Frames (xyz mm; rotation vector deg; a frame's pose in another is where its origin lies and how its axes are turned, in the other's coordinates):
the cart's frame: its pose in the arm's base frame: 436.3 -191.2 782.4 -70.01 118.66 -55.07
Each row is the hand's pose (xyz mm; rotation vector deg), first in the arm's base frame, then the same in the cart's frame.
Working: the arm's base frame: its pose in the cart's frame: 95.3 907.1 84.4 70.01 -118.66 55.07

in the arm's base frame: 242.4 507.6 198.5 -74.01 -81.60 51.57
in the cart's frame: -483.5 795.6 -7.1 -0.15 142.28 63.71
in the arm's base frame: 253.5 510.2 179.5 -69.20 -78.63 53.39
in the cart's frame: -488.9 806.0 11.7 -0.56 145.16 56.76
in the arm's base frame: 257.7 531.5 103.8 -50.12 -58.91 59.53
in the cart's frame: -502.6 871.3 53.6 -0.46 160.06 23.46
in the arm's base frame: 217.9 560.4 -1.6 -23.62 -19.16 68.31
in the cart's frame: -500.9 985.0 78.1 11.21 173.77 -38.65
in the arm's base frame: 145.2 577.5 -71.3 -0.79 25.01 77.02
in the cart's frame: -477.6 1082.9 60.4 -33.58 -134.31 86.89
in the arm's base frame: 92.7 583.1 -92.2 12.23 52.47 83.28
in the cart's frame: -457.6 1127.9 32.2 -50.18 -102.56 104.96
